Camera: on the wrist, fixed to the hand. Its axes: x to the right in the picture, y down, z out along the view.
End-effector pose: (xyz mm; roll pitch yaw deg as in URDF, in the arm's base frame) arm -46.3 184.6 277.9 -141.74 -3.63 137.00
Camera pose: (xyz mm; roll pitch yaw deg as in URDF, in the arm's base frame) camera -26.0 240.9 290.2 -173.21 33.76 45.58
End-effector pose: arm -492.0 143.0 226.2 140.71 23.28 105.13
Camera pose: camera -502.3 186.3 268.0 156.08 -41.15 32.30
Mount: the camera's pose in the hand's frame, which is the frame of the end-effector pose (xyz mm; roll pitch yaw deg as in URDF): 24.3 36.5 -42.5 4.82 4.60 93.21
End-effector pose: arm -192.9 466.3 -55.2 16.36 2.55 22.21
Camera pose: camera -189.4 518.5 -86.7 6.50 -11.87 114.95
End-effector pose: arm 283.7 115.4 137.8 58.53 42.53 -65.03
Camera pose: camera 343.9 117.0 128.0 60.49 -39.23 -15.65
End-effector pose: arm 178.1 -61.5 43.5 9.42 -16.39 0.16
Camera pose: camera 211.4 -18.4 15.9 -12.11 -3.70 94.60
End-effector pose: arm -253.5 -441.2 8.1 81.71 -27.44 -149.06
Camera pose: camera -235.8 -485.8 45.9 -64.15 -56.93 6.83
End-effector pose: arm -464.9 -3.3 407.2 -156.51 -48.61 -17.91
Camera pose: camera -482.6 -50.6 441.6 -125.76 14.80 -95.64
